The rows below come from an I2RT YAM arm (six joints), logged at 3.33 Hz.
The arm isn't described. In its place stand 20 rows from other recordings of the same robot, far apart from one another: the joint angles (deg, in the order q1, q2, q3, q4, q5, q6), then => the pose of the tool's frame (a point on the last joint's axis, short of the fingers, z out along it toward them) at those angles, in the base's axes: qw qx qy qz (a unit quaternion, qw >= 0); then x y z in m.
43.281 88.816 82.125 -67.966 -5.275 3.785 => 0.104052 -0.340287 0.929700 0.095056 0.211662 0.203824 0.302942
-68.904 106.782 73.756 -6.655 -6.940 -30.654 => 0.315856 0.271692 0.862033 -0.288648 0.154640 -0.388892 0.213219
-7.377 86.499 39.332 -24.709 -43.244 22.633 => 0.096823 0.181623 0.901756 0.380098 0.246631 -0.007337 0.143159
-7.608 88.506 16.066 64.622 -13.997 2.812 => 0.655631 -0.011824 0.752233 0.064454 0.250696 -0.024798 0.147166
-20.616 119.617 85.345 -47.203 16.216 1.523 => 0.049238 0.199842 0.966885 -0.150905 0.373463 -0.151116 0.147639
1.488 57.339 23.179 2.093 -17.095 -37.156 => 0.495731 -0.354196 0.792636 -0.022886 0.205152 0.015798 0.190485
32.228 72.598 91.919 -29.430 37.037 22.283 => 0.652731 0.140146 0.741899 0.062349 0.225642 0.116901 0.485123
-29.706 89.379 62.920 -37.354 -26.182 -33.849 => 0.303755 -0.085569 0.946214 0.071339 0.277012 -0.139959 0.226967
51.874 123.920 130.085 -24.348 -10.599 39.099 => 0.356074 -0.143557 0.795459 0.468878 0.308490 0.403671 0.384525
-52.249 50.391 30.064 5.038 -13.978 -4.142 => 0.576486 0.254161 0.750561 -0.199308 0.133516 -0.158387 0.259425
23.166 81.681 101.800 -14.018 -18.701 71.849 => 0.415628 0.161772 0.650765 0.614483 0.269779 0.127854 0.526783
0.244 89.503 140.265 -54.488 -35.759 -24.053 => 0.682942 -0.351370 0.634749 0.084986 0.228791 0.021779 0.598515
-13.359 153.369 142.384 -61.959 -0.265 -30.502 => 0.138416 -0.147734 0.977844 -0.053263 0.525507 -0.124627 0.139274
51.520 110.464 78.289 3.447 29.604 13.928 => 0.533310 -0.144783 0.829453 0.081403 0.289829 0.336363 0.230717
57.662 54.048 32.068 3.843 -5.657 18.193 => 0.437751 -0.300335 0.751456 0.391774 0.113989 0.186609 0.257088
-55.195 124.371 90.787 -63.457 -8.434 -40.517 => 0.013328 0.131632 0.986679 0.094655 0.228576 -0.319668 0.137476
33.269 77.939 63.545 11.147 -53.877 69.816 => 0.122933 -0.092270 0.712869 0.684246 0.245001 0.195139 0.363506
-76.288 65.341 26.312 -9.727 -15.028 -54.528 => 0.256599 0.129912 0.919902 -0.266572 0.058607 -0.201256 0.164263
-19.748 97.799 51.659 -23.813 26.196 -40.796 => 0.033913 -0.136401 0.950188 -0.278187 0.281906 -0.117901 0.140456
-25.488 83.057 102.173 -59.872 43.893 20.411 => 0.371011 0.472166 0.715743 -0.356541 0.237989 -0.140797 0.447431
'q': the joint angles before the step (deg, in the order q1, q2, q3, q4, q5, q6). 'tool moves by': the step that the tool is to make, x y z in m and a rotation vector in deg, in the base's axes. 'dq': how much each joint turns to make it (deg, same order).
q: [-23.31, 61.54, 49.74, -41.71, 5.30, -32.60]
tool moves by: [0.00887, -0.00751, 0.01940, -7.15, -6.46, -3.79]
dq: [0.00, -0.18, 1.77, 6.79, 5.51, 0.25]
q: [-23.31, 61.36, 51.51, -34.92, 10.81, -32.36]
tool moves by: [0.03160, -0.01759, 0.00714, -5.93, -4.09, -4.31]
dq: [-0.04, 6.80, 3.30, 9.62, 5.73, -0.02]
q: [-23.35, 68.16, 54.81, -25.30, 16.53, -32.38]
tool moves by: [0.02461, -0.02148, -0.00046, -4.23, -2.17, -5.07]
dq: [-1.42, 6.51, 2.82, 7.47, 4.70, -0.21]
